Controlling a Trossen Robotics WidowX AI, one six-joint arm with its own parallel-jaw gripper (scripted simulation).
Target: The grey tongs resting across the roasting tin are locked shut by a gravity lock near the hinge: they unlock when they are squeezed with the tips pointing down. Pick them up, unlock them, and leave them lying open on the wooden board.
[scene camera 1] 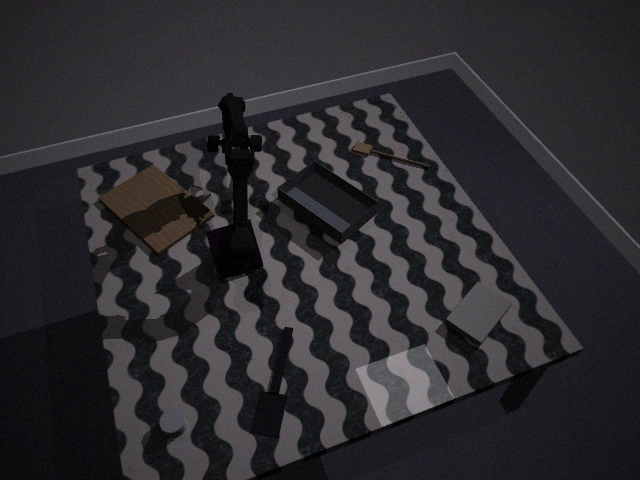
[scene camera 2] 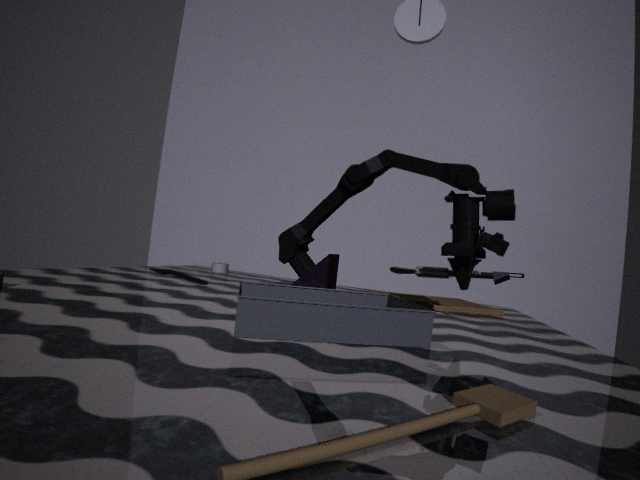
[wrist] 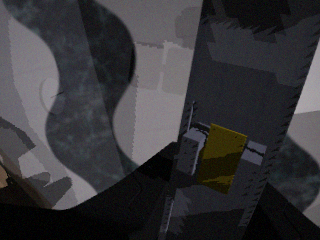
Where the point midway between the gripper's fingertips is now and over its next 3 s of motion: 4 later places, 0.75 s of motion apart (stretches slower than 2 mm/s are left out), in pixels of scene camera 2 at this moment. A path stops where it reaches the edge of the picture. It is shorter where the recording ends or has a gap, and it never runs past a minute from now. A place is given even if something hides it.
My gripper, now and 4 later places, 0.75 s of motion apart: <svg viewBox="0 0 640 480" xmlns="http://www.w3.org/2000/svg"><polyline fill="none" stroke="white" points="464,289 457,280 435,281 439,276 447,265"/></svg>
